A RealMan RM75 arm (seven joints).
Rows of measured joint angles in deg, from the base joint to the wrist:
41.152, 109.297, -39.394, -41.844, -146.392, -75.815, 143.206
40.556, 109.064, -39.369, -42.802, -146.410, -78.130, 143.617
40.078, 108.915, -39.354, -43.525, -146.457, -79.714, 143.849
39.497, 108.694, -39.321, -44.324, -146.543, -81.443, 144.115
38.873, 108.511, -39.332, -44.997, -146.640, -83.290, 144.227
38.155, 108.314, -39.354, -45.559, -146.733, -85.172, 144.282
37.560, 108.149, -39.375, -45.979, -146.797, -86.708, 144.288
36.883, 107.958, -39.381, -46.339, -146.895, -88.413, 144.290
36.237, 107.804, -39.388, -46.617, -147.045, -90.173, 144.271
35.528, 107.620, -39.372, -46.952, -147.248, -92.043, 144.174
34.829, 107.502, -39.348, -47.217, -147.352, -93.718, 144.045
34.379, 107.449, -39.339, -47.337, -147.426, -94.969, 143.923
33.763, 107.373, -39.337, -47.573, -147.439, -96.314, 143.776
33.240, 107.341, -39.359, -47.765, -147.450, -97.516, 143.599
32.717, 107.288, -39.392, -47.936, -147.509, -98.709, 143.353
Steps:
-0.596, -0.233, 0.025, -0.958, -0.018, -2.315, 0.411
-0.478, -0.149, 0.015, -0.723, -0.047, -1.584, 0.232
-0.581, -0.221, 0.033, -0.799, -0.086, -1.729, 0.266
-0.624, -0.183, -0.011, -0.673, -0.097, -1.847, 0.112
-0.718, -0.197, -0.022, -0.562, -0.093, -1.882, 0.055
-0.595, -0.165, -0.021, -0.420, -0.064, -1.536, 0.006
-0.677, -0.191, -0.006, -0.360, -0.098, -1.705, 0.002
-0.646, -0.154, -0.007, -0.278, -0.150, -1.760, -0.019
-0.709, -0.184, 0.016, -0.335, -0.203, -1.870, -0.097
-0.699, -0.118, 0.024, -0.265, -0.104, -1.675, -0.129
-0.450, -0.053, 0.009, -0.120, -0.074, -1.251, -0.122
-0.616, -0.076, 0.002, -0.236, -0.013, -1.345, -0.147
-0.523, -0.032, -0.022, -0.192, -0.011, -1.202, -0.177
-0.523, -0.053, -0.033, -0.171, -0.059, -1.193, -0.246

